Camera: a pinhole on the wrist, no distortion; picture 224 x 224 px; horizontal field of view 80.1 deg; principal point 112.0 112.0 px. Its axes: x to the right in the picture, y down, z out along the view. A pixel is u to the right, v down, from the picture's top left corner.
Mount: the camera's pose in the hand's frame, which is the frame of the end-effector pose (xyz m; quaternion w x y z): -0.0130 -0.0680 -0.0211 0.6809 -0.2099 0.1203 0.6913
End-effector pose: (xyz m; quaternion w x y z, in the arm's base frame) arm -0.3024 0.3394 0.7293 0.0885 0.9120 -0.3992 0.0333
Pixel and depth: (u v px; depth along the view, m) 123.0 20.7 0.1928
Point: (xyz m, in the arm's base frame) -0.2689 0.2159 0.5920
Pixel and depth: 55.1 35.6 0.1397
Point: -0.2313 0.3150 0.5918
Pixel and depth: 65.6 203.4 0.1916
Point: -0.3843 0.4616 0.5411
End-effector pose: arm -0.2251 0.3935 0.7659 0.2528 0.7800 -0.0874 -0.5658
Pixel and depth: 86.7 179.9 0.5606
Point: -0.7928 0.3382 1.0004
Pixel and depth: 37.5 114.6 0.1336
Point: -0.3687 0.4328 0.7272
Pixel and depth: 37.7 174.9 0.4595
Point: -0.7800 0.4597 0.8506
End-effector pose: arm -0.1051 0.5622 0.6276 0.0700 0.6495 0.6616 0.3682
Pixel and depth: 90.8 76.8 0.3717
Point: 0.1286 0.7265 0.4230
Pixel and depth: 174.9 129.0 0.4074
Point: 0.2818 0.5235 0.5727
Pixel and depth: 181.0 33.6 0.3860
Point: 0.2547 0.7816 0.6780
